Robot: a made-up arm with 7 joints.
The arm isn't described. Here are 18 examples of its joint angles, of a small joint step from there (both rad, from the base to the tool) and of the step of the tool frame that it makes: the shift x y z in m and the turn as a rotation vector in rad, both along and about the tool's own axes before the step.
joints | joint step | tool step
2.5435 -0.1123 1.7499 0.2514 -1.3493 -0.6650 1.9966 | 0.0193 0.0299 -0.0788 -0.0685 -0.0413 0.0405 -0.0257 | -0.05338 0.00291 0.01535 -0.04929 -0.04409 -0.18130
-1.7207 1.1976 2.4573 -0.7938 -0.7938 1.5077 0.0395 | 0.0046 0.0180 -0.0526 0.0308 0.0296 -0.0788 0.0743 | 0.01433 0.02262 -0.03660 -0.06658 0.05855 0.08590
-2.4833 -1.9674 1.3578 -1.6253 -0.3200 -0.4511 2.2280 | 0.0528 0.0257 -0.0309 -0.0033 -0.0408 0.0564 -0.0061 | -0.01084 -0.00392 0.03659 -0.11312 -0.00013 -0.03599
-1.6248 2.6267 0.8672 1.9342 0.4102 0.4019 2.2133 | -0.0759 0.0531 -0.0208 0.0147 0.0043 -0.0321 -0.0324 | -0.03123 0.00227 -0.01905 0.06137 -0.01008 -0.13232
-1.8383 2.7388 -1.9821 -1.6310 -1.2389 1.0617 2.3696 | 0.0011 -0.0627 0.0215 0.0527 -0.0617 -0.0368 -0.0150 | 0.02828 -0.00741 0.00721 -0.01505 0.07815 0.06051
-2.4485 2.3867 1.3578 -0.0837 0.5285 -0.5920 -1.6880 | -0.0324 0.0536 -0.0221 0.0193 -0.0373 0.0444 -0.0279 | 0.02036 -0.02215 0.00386 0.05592 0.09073 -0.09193
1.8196 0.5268 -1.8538 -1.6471 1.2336 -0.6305 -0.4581 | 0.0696 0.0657 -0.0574 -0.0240 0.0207 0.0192 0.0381 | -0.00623 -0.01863 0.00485 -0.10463 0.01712 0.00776
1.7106 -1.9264 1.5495 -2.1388 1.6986 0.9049 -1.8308 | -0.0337 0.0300 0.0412 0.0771 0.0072 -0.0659 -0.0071 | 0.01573 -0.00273 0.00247 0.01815 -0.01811 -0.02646
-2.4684 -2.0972 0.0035 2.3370 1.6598 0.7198 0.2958 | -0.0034 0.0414 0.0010 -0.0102 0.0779 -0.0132 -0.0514 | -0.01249 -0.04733 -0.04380 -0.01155 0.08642 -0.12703
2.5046 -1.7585 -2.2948 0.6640 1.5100 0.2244 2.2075 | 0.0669 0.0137 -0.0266 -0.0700 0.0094 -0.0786 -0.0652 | 0.03818 -0.02794 -0.02595 0.07591 0.10296 0.04908
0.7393 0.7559 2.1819 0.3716 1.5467 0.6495 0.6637 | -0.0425 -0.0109 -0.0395 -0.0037 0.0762 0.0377 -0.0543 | -0.01458 -0.03325 -0.03846 0.09776 0.01364 -0.09018
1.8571 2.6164 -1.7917 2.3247 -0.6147 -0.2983 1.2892 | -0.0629 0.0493 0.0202 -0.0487 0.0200 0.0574 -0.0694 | -0.03415 -0.02386 -0.00197 0.03670 -0.04363 -0.12061
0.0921 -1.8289 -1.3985 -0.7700 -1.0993 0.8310 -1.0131 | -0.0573 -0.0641 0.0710 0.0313 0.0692 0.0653 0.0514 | 0.02395 -0.03684 0.00312 0.03046 0.03005 -0.05053
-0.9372 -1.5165 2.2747 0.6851 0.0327 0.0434 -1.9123 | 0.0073 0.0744 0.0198 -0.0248 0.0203 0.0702 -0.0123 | -0.02138 0.00575 -0.04514 -0.08051 0.13746 0.03921
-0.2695 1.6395 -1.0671 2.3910 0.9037 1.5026 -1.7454 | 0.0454 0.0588 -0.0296 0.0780 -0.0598 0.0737 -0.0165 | -0.02275 -0.02252 0.02533 0.11102 0.00540 0.00424
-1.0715 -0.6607 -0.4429 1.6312 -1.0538 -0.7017 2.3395 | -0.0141 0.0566 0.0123 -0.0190 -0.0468 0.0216 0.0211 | 0.01042 -0.00517 0.00881 -0.03698 -0.00829 0.04315
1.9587 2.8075 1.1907 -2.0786 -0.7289 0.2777 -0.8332 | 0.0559 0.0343 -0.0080 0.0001 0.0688 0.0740 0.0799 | 0.00992 -0.01845 -0.04788 0.04688 0.10295 0.02050
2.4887 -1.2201 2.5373 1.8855 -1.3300 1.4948 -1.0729 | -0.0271 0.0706 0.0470 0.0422 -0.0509 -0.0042 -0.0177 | -0.04611 0.04427 0.00982 0.03135 0.01447 0.10828
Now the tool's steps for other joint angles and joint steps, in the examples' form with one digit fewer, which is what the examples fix.
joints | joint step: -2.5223 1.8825 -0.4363 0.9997 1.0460 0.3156 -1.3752 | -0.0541 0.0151 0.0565 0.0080 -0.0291 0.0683 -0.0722
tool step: -0.0059 -0.0299 0.0165 0.0347 -0.0009 -0.0985
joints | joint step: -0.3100 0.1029 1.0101 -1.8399 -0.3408 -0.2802 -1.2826 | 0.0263 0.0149 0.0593 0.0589 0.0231 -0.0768 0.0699
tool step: 0.0096 0.0017 0.0279 -0.0443 -0.1074 0.0481
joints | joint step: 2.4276 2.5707 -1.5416 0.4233 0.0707 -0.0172 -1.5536 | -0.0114 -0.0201 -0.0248 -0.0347 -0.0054 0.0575 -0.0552
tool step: -0.0005 -0.0102 -0.0182 0.0307 0.1138 -0.0511
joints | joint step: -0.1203 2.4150 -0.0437 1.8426 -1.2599 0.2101 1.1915 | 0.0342 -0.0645 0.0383 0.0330 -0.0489 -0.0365 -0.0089
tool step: -0.0026 0.0083 0.0552 -0.1000 -0.0527 -0.0004
